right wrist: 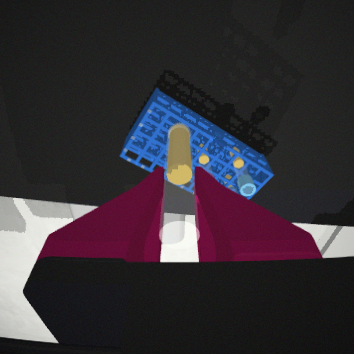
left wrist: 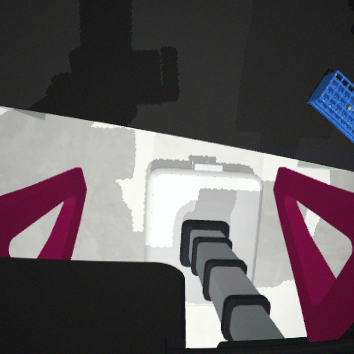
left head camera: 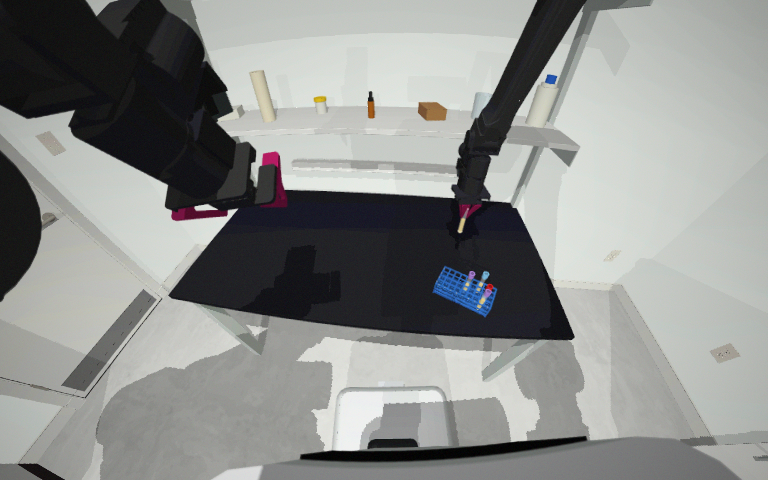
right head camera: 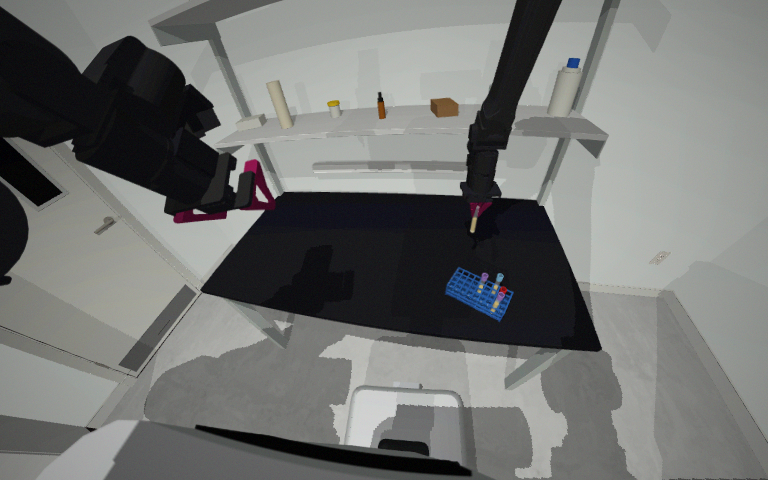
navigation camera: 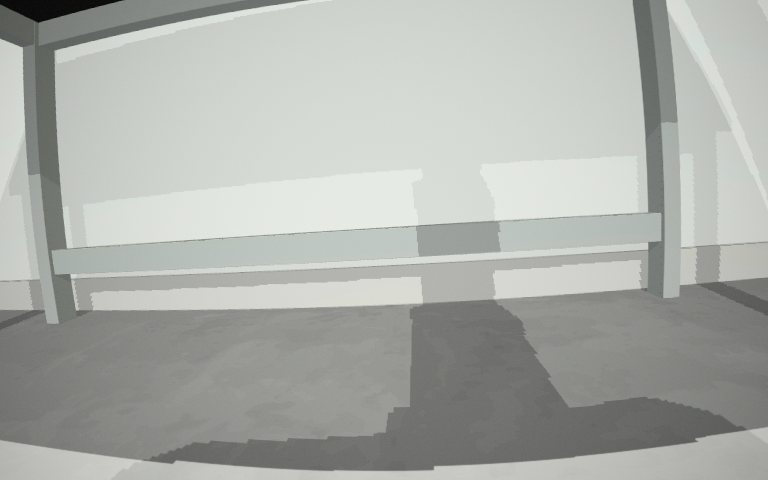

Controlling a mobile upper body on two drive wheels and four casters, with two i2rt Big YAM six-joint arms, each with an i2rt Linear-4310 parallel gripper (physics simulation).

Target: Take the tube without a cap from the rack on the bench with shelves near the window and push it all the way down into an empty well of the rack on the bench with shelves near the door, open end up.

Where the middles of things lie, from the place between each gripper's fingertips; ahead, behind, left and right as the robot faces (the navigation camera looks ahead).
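Labels:
Clear uncapped tube (right wrist: 178, 228): 290 mm ahead of my left hand, 440 mm to the right of it, 280 mm below it.
Clear uncapped tube: 1 cm below my right hand.

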